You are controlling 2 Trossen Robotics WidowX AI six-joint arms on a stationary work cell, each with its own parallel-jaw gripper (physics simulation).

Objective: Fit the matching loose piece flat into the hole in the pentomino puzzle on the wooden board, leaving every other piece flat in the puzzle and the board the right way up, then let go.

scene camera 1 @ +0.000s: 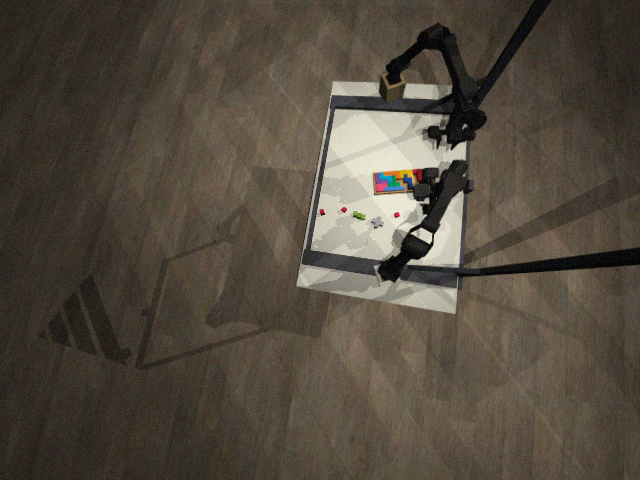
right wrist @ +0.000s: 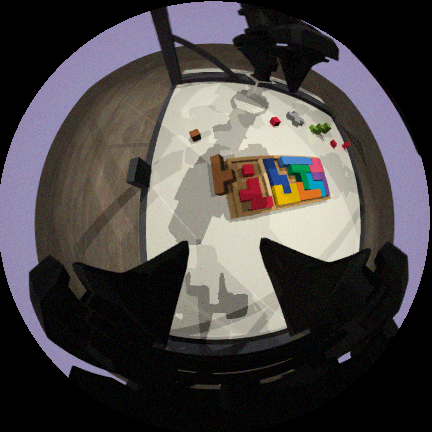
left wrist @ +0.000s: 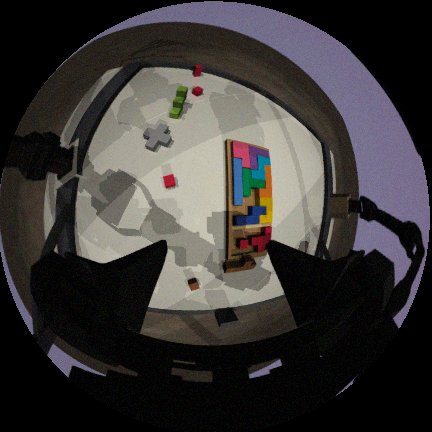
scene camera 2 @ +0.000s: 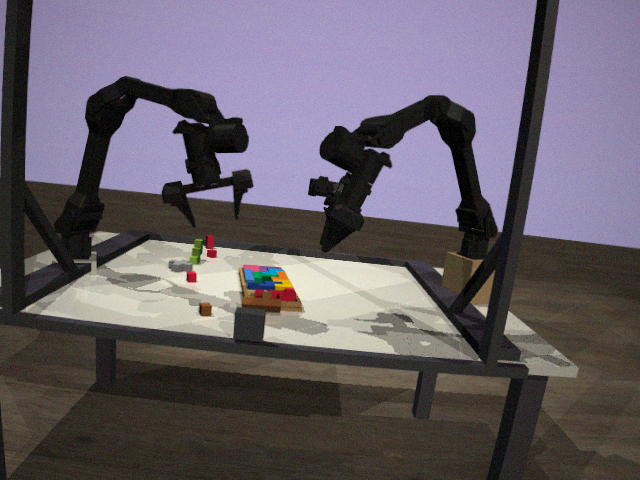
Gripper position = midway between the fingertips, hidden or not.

Note:
My left gripper [scene camera 2: 215, 223] is open and holds nothing. Also in view: a wooden puzzle board [right wrist: 237, 209]. My right gripper [scene camera 2: 322, 248] is open, holding nothing. I also see a dark frame [scene camera 2: 22, 319].
The wooden puzzle board is seen too in the left wrist view [left wrist: 232, 252]. My left gripper shows as well in scene camera 1 [scene camera 1: 420, 193], in the right wrist view [right wrist: 275, 82] and in the left wrist view [left wrist: 218, 245]. My right gripper also shows in scene camera 1 [scene camera 1: 443, 149] and in the right wrist view [right wrist: 224, 244].

